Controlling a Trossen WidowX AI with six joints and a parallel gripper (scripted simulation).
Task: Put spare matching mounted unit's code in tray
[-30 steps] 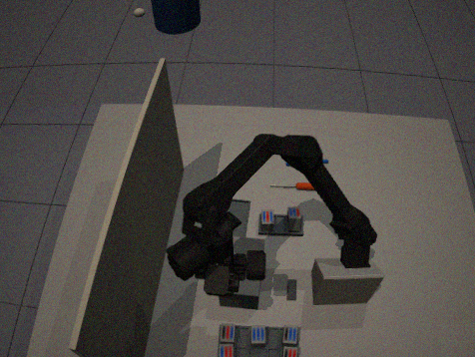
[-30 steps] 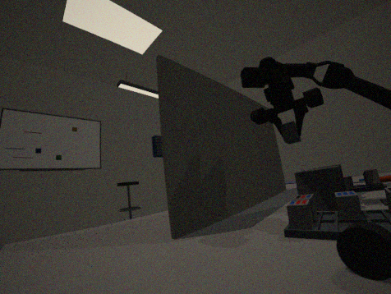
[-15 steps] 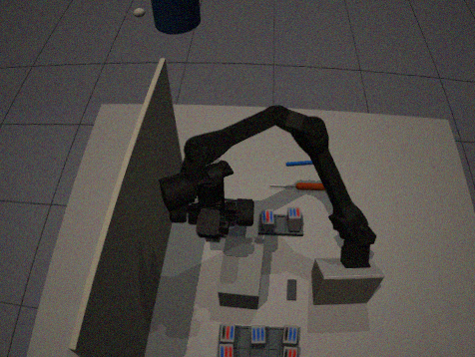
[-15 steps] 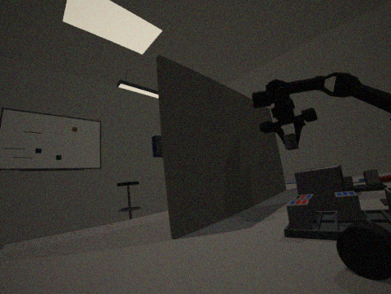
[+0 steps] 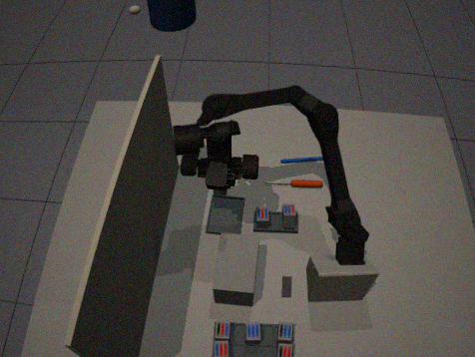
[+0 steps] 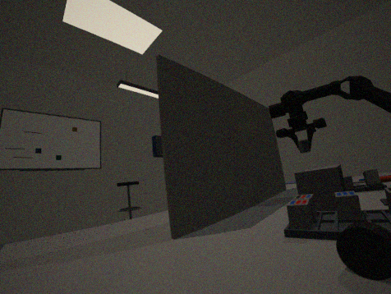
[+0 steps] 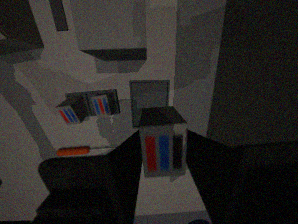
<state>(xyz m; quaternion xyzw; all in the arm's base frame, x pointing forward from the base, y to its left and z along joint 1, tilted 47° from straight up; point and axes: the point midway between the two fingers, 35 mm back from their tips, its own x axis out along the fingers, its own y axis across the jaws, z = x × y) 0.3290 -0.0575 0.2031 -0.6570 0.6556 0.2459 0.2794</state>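
Now: the flat grey tray 170 mm below my gripper tip, 10 mm to the right of it and 10 mm behind it. The rest, counted from my gripper tip: rack (160 mm below, 150 mm behind, 10 mm to the left); mounted unit (190 mm to the left, 120 mm below, 40 mm behind); grey spare (20 mm above).
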